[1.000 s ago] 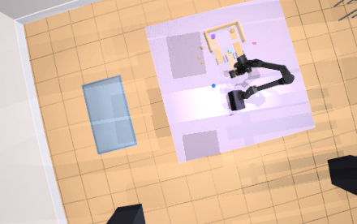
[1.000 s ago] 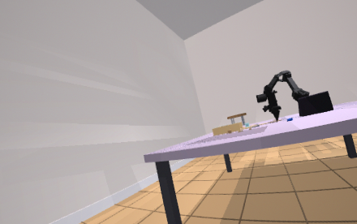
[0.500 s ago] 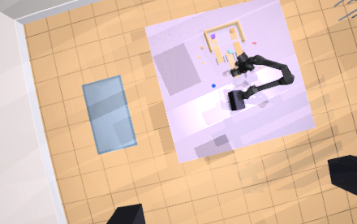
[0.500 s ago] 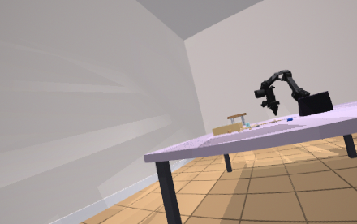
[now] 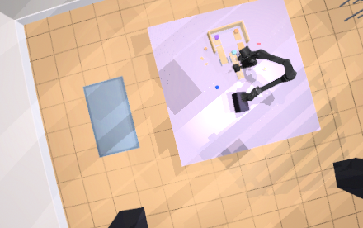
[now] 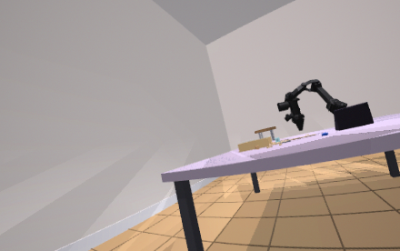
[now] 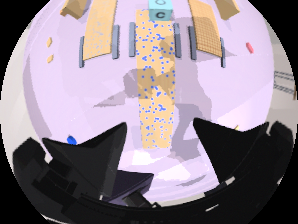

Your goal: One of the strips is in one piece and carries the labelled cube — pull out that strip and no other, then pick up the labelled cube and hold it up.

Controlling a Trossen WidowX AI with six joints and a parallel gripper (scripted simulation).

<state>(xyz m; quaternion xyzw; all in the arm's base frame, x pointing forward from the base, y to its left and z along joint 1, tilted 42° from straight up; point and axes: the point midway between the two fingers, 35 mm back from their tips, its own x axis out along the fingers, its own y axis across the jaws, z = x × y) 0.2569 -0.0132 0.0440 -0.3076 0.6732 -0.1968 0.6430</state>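
My gripper tip is 5 cm short of the strip, 5 cm above it and 1 cm to the right of it. From my gripper tip the other things lie so: blue dot: 22 cm to the left, 12 cm behind, 4 cm below; red piece: 23 cm to the right, 20 cm ahead, 4 cm below.
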